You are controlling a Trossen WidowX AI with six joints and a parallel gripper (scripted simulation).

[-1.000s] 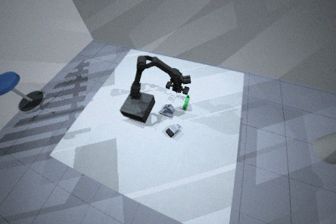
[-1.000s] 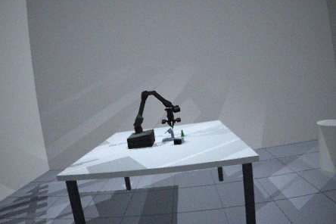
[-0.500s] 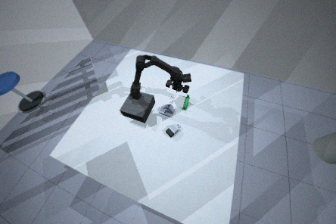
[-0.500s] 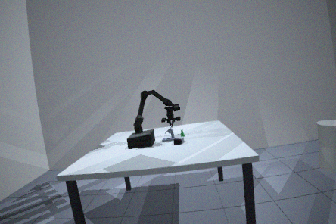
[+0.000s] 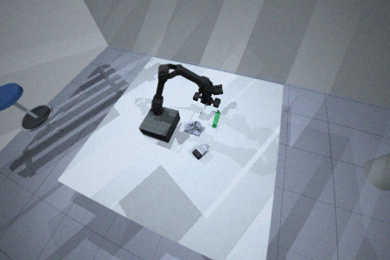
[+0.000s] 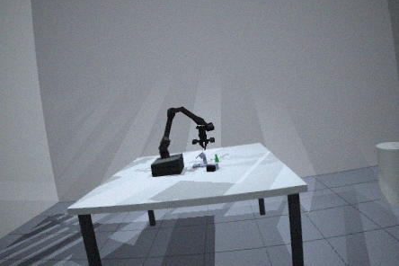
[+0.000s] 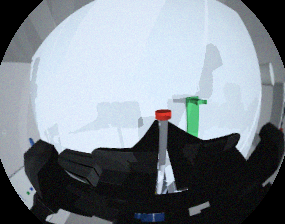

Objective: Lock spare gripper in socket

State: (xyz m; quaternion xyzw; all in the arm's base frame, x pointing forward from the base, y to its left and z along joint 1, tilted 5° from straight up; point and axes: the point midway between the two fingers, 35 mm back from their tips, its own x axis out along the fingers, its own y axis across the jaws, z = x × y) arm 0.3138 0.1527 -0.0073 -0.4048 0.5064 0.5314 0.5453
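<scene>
My gripper tip is now 9 cm short of the green bracket, 5 cm to the left of it and 6 cm above it. Round my gripper tip: mount 3 cm behind, 18 cm to the right, 3 cm below; spare gripper 5 cm ahead, 32 cm to the right, 6 cm below.
</scene>
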